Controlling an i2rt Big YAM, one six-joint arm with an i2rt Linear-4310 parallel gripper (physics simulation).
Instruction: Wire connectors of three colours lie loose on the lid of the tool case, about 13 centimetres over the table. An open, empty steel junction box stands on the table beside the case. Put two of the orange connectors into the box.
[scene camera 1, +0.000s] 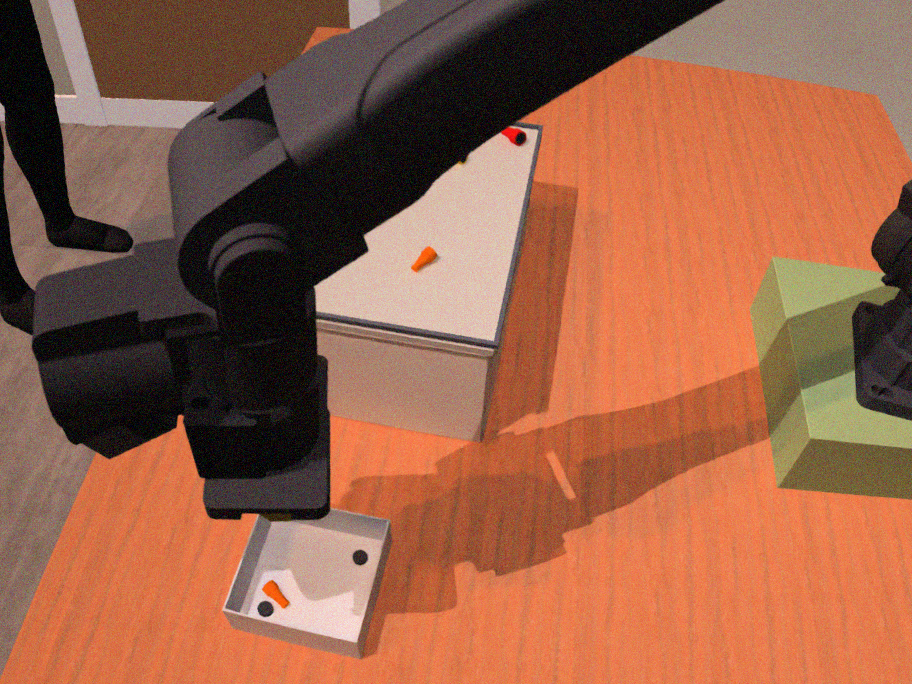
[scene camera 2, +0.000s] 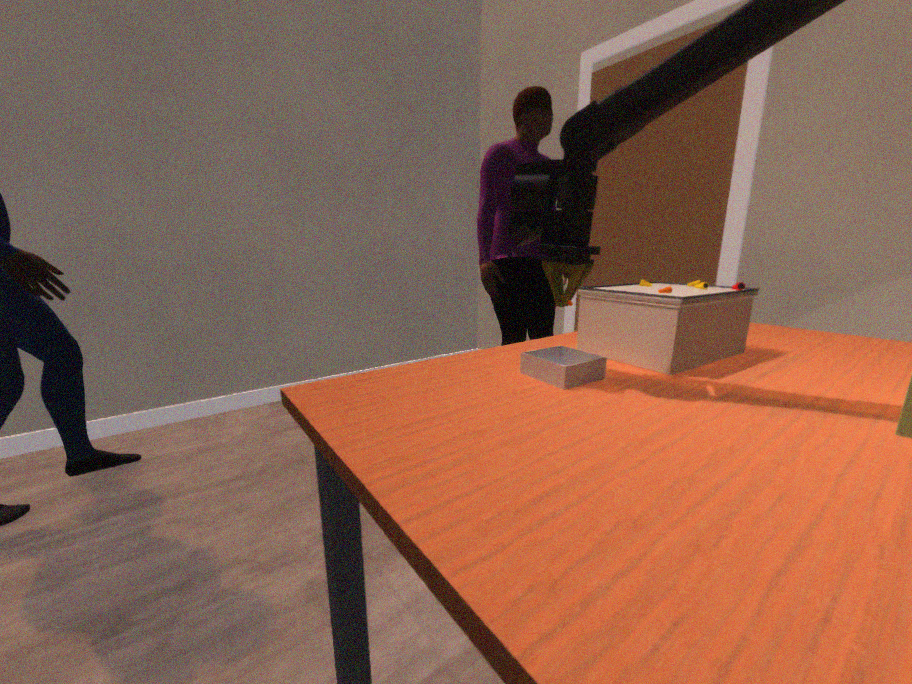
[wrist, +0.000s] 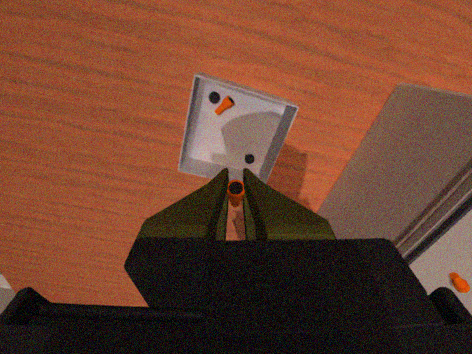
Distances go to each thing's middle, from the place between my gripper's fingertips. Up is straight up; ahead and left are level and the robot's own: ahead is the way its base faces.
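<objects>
The steel junction box (scene camera 1: 330, 570) is 100 mm below my hand and 10 mm behind it. I also see the tool case (scene camera 1: 420, 351), which is 310 mm to the right of my hand, 50 mm below it and 30 mm ahead of it.
</objects>
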